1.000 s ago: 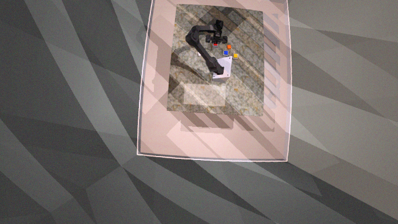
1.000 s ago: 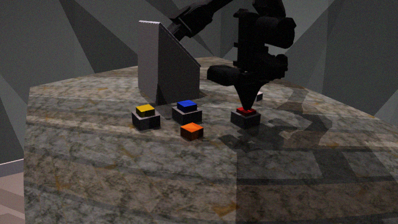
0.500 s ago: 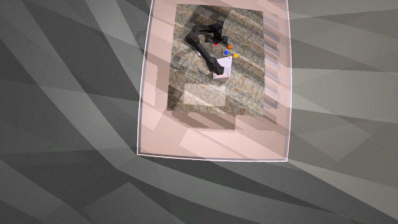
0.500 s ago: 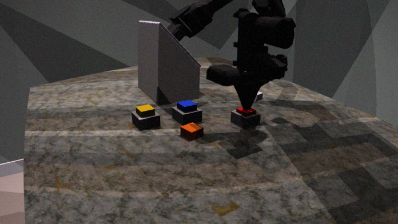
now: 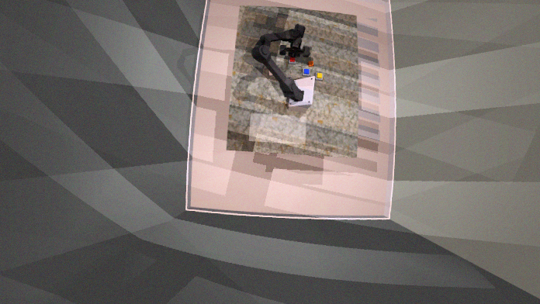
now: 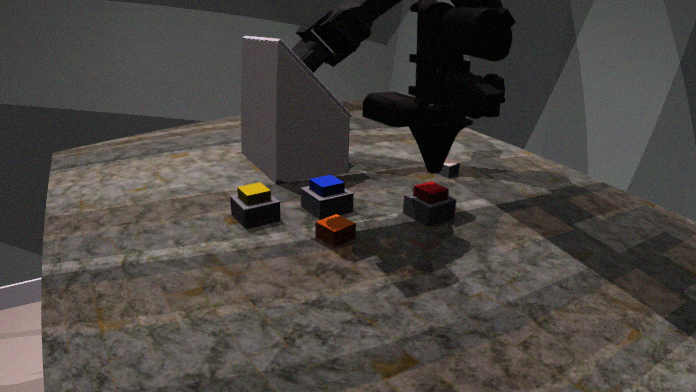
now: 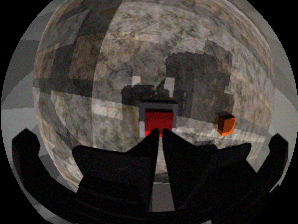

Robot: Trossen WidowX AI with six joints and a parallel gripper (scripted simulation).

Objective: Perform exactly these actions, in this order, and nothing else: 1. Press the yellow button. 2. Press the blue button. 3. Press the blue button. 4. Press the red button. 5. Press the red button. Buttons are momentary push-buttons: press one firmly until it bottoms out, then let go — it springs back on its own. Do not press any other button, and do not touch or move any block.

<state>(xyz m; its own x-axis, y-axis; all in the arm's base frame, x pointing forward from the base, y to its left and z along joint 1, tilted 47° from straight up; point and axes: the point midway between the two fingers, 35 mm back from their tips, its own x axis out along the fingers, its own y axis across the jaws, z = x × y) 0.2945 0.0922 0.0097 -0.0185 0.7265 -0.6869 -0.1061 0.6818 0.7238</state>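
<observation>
My gripper tip is now 30 mm above the red button. The rest, counted from my gripper tip: blue button: 110 mm to the right, 70 mm behind, 30 mm below; then orange block: 130 mm to the right, 50 mm below; then small white block: 130 mm to the left, 120 mm behind, 50 mm below.
</observation>
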